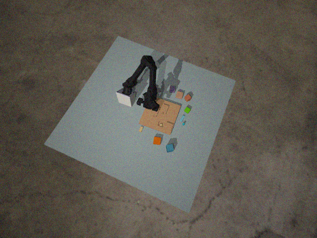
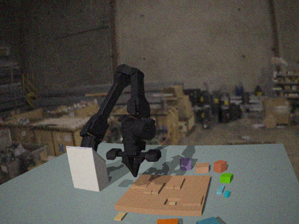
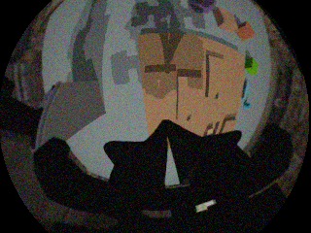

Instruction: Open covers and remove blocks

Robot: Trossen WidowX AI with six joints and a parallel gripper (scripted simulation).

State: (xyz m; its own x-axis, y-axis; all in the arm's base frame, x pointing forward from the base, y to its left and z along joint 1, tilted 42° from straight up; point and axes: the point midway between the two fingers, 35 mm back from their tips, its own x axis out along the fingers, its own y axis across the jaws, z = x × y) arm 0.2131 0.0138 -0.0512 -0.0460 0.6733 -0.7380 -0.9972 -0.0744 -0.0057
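My gripper tip is now 110 mm short of the tan puzzle board and 60 mm above it. From my gripper tip the other things lie so: orange block 180 mm ahead, 210 mm to the right, 70 mm below; then small tan bar 10 mm ahead, 170 mm to the right, 80 mm below; then light blue bar 300 mm ahead, 70 mm to the left, 80 mm below.
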